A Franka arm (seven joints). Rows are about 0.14 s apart.
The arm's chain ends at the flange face. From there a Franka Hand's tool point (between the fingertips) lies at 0.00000 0.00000 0.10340 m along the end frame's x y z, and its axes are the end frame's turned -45 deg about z.
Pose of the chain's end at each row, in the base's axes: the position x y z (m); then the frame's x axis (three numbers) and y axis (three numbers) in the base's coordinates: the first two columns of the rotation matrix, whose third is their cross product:
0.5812 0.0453 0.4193 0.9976 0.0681 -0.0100 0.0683 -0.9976 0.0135
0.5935 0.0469 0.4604 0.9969 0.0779 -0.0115 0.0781 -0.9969 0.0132
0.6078 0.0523 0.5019 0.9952 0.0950 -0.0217 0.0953 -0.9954 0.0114
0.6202 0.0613 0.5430 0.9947 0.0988 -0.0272 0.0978 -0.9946 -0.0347
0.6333 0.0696 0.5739 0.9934 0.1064 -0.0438 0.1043 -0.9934 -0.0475
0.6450 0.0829 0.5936 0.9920 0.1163 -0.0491 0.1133 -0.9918 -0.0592
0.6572 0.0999 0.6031 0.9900 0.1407 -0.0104 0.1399 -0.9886 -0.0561
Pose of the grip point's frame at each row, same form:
0.5803 0.0438 0.3159 0.6571 0.7536 -0.0166 0.7537 -0.6573 0.0025
0.5924 0.0454 0.3570 0.6497 0.7600 -0.0175 0.7601 -0.6498 0.0012
0.6057 0.0509 0.3985 0.6363 0.7710 -0.0234 0.7711 -0.6367 -0.0073
0.6170 0.0646 0.4397 0.6342 0.7732 0.0053 0.7725 -0.6334 -0.0438
0.6283 0.0740 0.4707 0.6287 0.7777 0.0026 0.7762 -0.6272 -0.0646
0.6393 0.0884 0.4905 0.6213 0.7835 0.0071 0.7816 -0.6191 -0.0766
0.6553 0.1055 0.4999 0.6011 0.7985 0.0323 0.7990 -0.5996 -0.0470

